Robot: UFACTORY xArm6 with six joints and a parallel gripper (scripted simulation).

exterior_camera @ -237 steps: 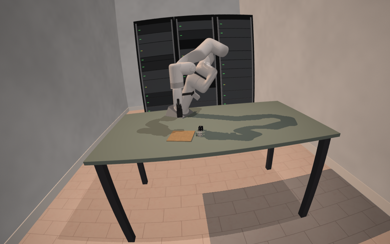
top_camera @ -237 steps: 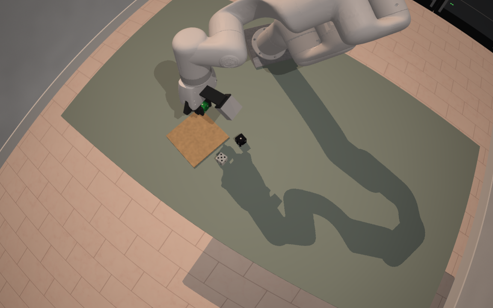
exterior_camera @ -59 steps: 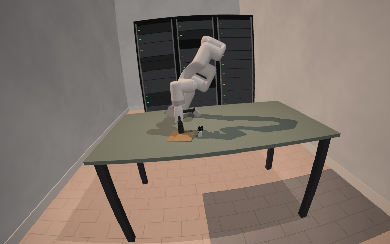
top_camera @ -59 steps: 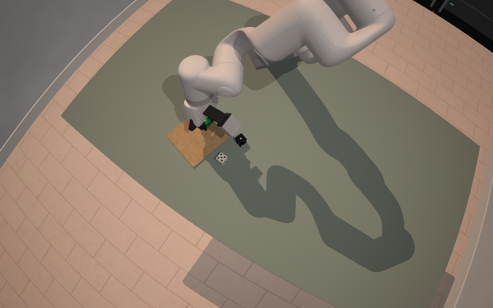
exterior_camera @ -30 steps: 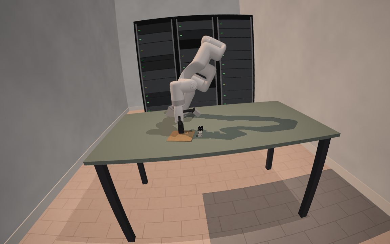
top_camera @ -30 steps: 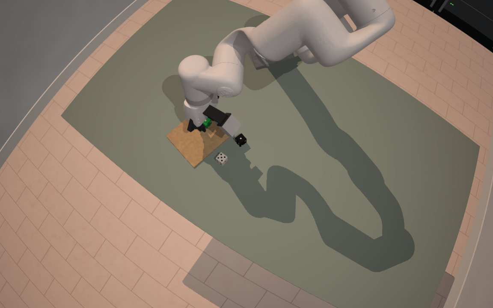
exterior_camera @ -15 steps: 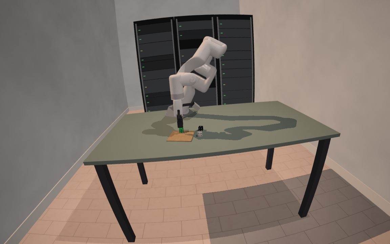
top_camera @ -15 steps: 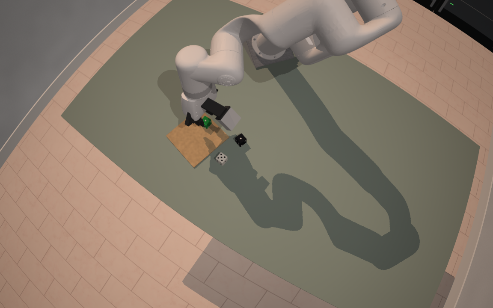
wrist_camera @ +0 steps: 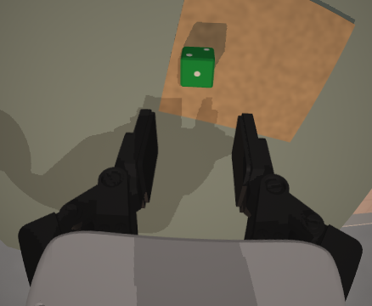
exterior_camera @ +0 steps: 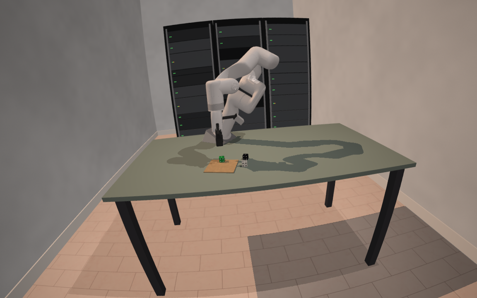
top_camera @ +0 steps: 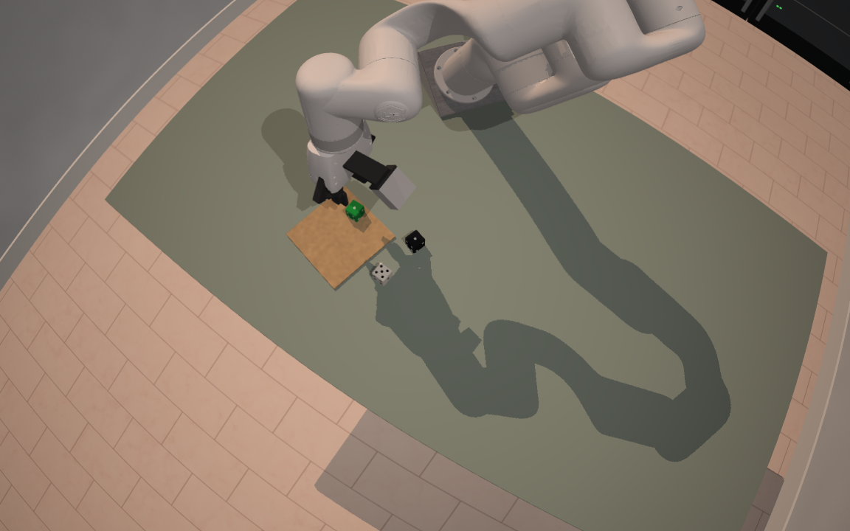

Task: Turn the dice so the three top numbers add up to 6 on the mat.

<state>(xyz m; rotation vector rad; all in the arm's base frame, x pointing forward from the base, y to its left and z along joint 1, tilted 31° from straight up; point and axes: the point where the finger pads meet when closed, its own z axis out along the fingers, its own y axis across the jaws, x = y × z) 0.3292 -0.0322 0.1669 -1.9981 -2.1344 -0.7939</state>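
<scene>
My gripper is now 12 cm to the right of the white die, 10 cm above it and 5 cm short of it. Also, from my hand: black die: 12 cm to the left, 10 cm below, 3 cm behind; then brown mat: 11 cm below, 5 cm ahead, 1 cm to the left; then green die: 10 cm below.
</scene>
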